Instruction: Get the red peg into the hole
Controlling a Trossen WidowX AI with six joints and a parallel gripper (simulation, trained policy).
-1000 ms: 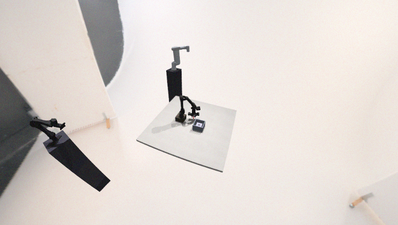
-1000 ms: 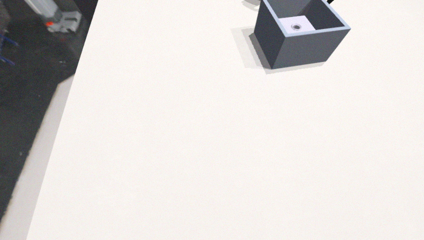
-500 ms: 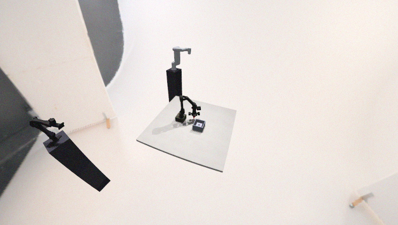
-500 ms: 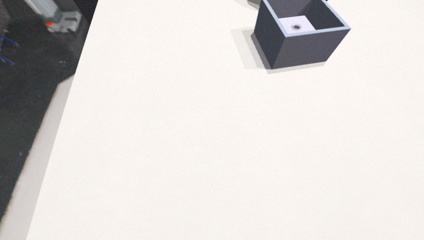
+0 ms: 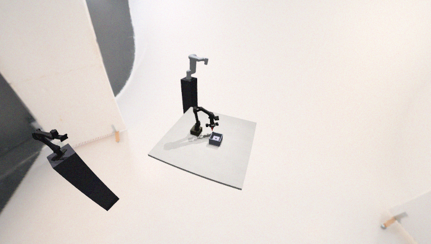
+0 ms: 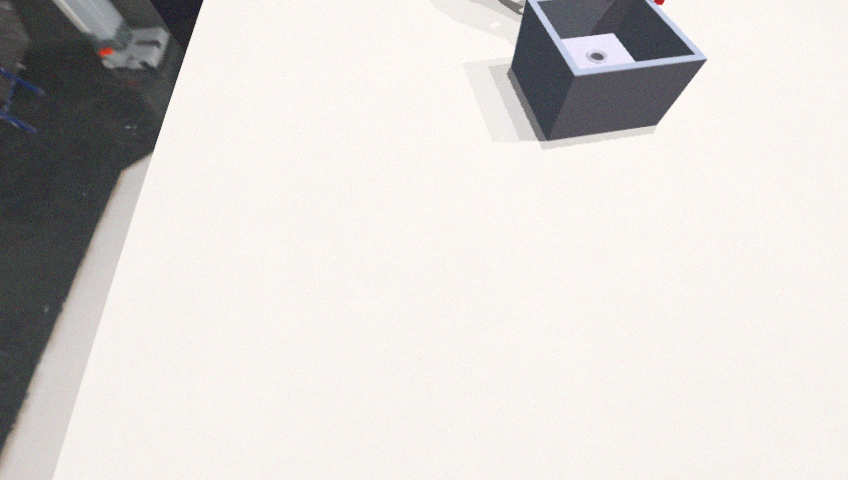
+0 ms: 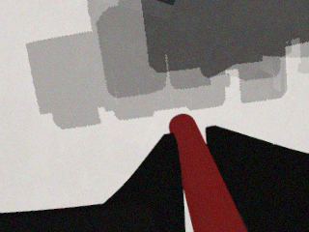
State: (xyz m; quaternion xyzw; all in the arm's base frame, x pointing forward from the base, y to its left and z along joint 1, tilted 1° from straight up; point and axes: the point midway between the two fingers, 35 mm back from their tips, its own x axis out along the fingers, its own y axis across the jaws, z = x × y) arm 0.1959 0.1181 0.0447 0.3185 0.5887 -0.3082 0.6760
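The grey-blue box is 13 cm ahead of my gripper tip, 12 cm to the right of it and 6 cm below it. Round my gripper tip: red peg: 1 cm to the left, 1 cm behind, 1 cm above.
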